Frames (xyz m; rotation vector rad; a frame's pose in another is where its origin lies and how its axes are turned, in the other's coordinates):
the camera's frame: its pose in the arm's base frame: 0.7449 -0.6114 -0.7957 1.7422 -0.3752 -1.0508
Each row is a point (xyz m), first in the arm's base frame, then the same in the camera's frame.
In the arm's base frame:
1: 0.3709 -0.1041 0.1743
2: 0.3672 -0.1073 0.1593
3: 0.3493 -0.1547 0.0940
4: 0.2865 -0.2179 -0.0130
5: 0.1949 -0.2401 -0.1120
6: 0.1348 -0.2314 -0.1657
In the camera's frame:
1: -1.0126 0.5495 -0.1039
2: -1.0055 0.5369 -0.0976
3: -0.9530 0.4961 -0.0485
4: -0.8958 0.4156 0.0497
5: -0.8863 0.3182 0.1451
6: -0.9010 0.2542 0.1926

